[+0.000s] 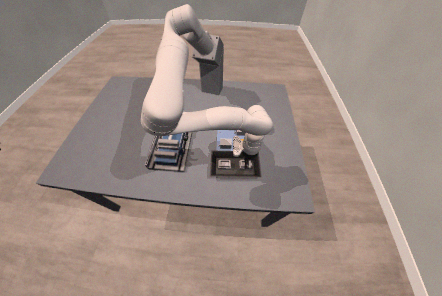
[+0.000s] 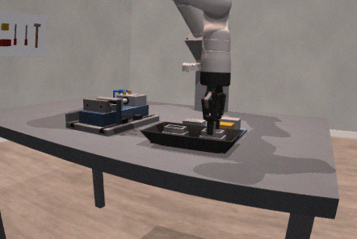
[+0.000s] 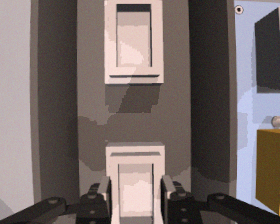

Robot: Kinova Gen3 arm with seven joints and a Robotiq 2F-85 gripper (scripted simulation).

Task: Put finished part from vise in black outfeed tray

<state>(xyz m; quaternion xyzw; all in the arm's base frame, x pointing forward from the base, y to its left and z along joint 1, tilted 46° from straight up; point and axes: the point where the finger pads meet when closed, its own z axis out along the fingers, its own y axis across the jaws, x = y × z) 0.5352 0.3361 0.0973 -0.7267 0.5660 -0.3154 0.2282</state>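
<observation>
My gripper is now 120 mm past the orange block, 40 mm to the left of it and 30 mm above it. The rest, counted from my hand: blue pallet 150 mm behind, 90 mm to the right, 50 mm below; white screw rod 40 mm behind, 410 mm to the right, 20 mm above; vise 30 mm behind, 400 mm to the right, 10 mm below.
</observation>
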